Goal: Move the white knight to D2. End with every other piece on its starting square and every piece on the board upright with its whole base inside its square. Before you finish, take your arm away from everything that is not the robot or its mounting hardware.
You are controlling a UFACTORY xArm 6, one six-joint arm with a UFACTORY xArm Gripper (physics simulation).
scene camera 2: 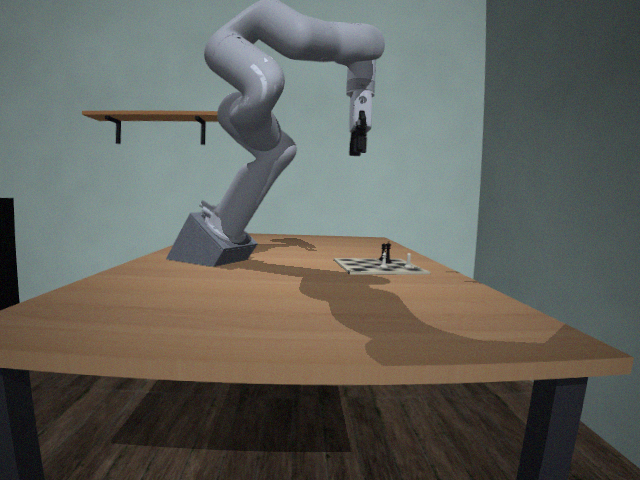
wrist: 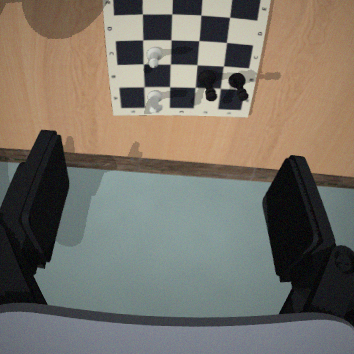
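Where they show: gripper, fingertip midpoint: point(scene camera 2: 357, 154) point(wrist: 172, 167); arm's base at its link origin: point(scene camera 2: 225, 228).
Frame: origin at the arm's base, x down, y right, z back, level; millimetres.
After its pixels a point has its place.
The chessboard point(scene camera 2: 353, 271) @[x 89, y 194, z -312 mm] point(wrist: 111, 65) @[x 89, y 210, z -429 mm] lies on the table. In the wrist view a white piece point(scene camera 2: 384, 260) @[x 70, y 151, z -418 mm] point(wrist: 154, 55) @[x 72, y 145, z -415 mm] stands on what looks like C4. Another white piece point(scene camera 2: 408, 261) @[x 72, y 162, z -486 mm] point(wrist: 154, 99) @[x 73, y 154, z -486 mm] stands on what looks like A4, partly in shadow. Which is the knight I cannot tell. D2 point(wrist: 215, 29) @[x 89, y 60, z -390 mm] looks like a dark square and bears no piece. One black piece point(wrist: 208, 79) @[x 71, y 75, z -459 mm] stands around B2, another black piece point(wrist: 237, 82) @[x 71, y 33, z -467 mm] around B1; they overlap in the scene view. My gripper point(scene camera 2: 357, 153) @[x -214, y 117, z -338 mm] point(wrist: 172, 167) @[x -214, y 117, z -338 mm] is open, empty and high above the board.
The wooden table point(scene camera 2: 180, 320) @[x 95, y 507, z 83 mm] point(wrist: 310, 100) @[x 95, y -102, z -519 mm] has an edge beyond the board's row A. The grey arm mount point(scene camera 2: 199, 242) @[x 35, y 39, z 69 mm] stands at the table's far left. A wall shelf point(scene camera 2: 155, 115) hangs behind the arm. Arm shadows fall across the table.
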